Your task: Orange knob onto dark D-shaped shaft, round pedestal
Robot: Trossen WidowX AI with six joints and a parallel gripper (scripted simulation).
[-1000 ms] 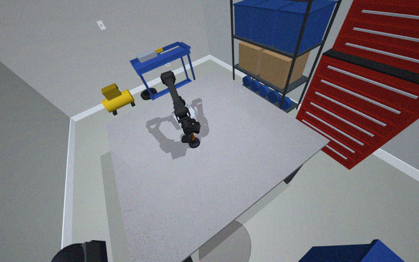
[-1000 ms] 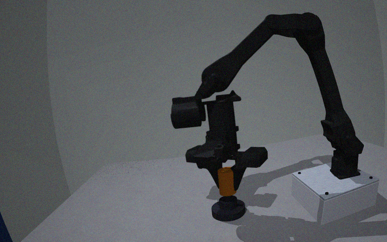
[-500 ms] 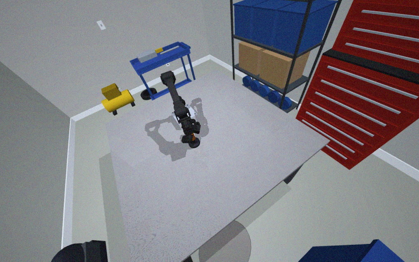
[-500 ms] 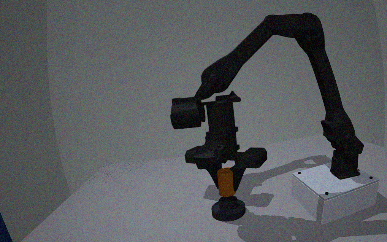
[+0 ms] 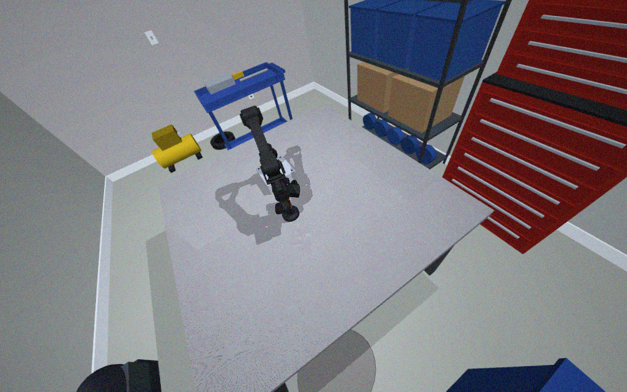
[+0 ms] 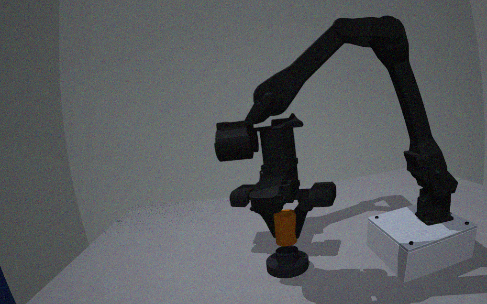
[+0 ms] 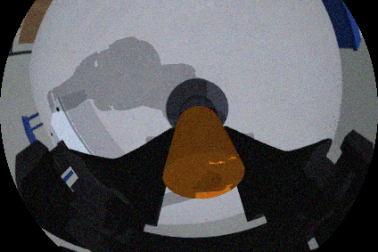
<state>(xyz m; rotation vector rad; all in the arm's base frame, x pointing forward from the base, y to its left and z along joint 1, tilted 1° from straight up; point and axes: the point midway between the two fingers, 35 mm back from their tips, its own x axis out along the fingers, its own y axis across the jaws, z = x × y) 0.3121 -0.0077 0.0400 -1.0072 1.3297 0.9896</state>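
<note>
Right now my gripper tip is 20 mm below the orange knob. The rest, counted from my gripper tip: dark round pedestal: 40 mm below.
</note>
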